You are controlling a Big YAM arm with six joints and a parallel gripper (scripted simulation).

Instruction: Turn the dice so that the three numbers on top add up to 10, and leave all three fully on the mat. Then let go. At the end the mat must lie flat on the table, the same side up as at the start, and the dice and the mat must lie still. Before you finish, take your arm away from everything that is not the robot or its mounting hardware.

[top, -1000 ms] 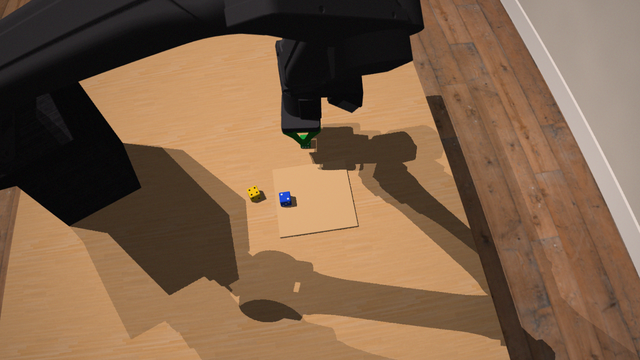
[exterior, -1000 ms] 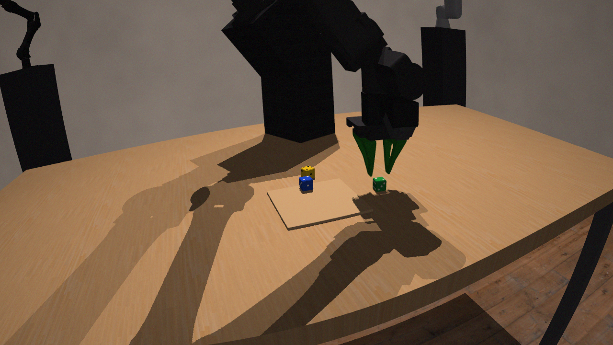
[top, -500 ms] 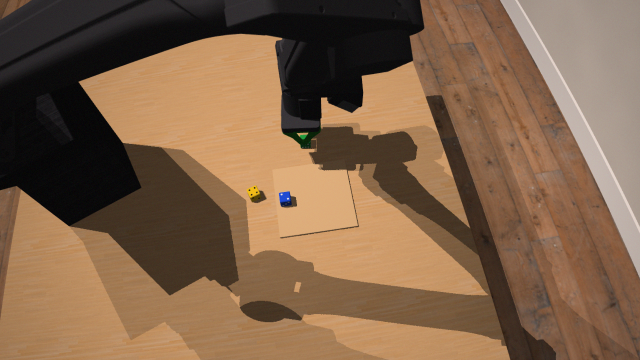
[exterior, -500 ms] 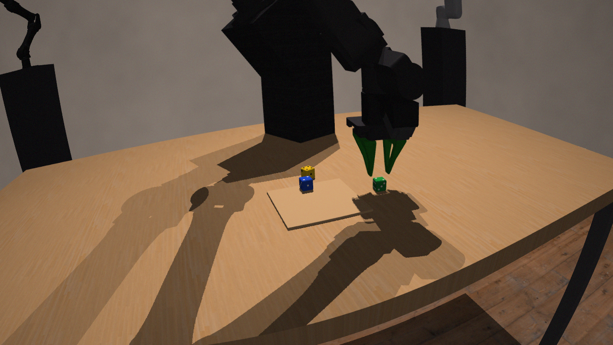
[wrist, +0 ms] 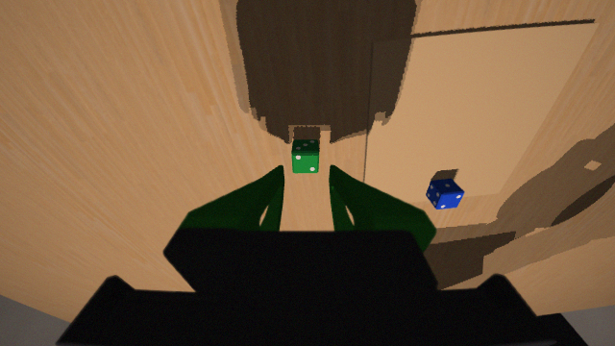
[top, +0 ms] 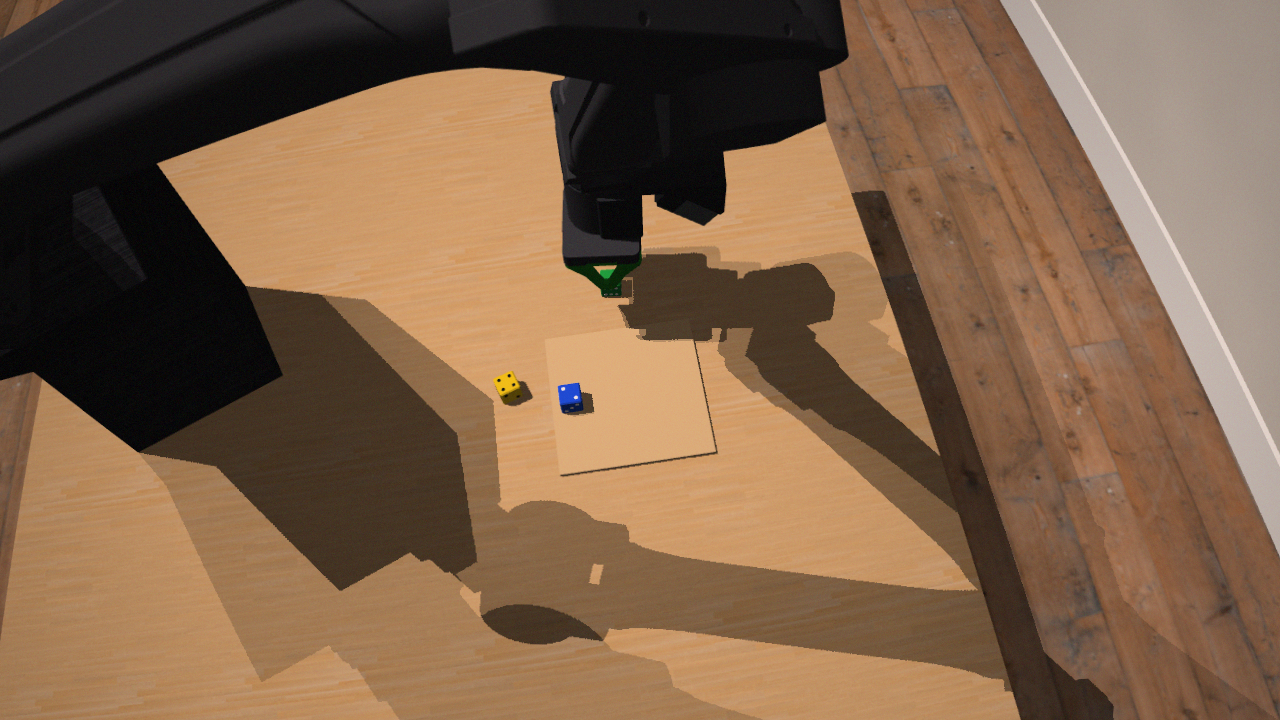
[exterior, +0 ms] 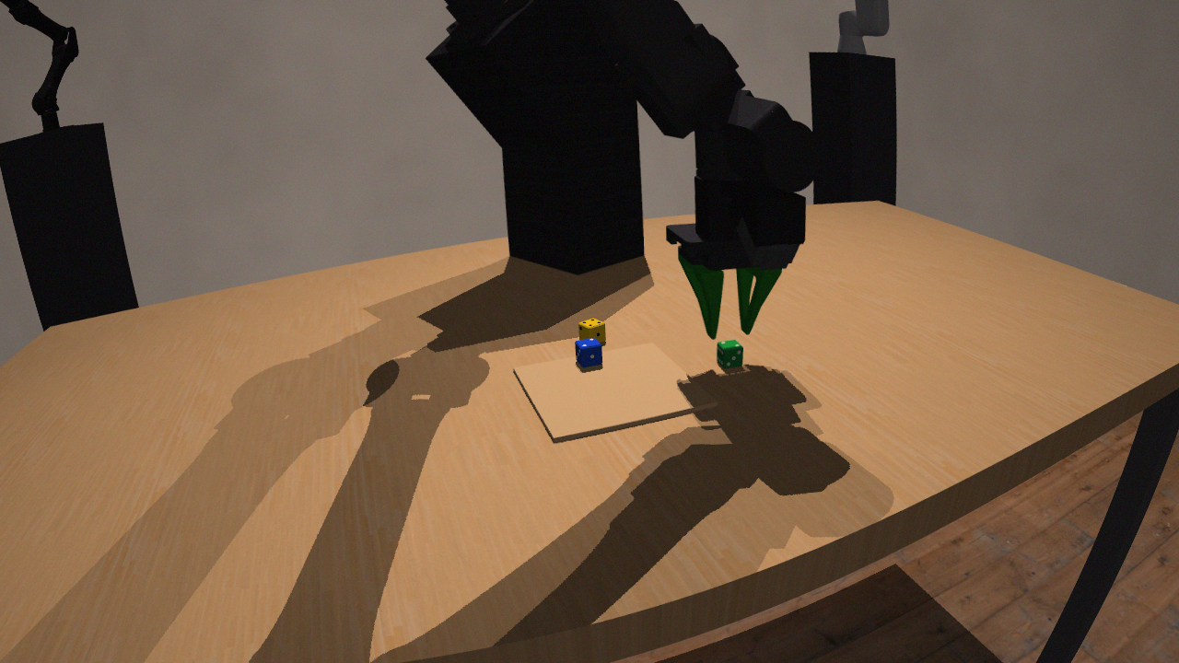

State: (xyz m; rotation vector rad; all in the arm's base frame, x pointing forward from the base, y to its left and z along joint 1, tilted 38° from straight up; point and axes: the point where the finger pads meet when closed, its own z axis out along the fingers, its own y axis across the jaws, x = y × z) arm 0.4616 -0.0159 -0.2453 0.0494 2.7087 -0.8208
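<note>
My gripper is now 30 mm above the green die. Also, from my hand: blue die 120 mm to the right, 50 mm behind, 20 mm below; then tan mat 120 mm to the right, 40 mm below; then yellow die 110 mm behind, 100 mm to the right, 30 mm below.
</note>
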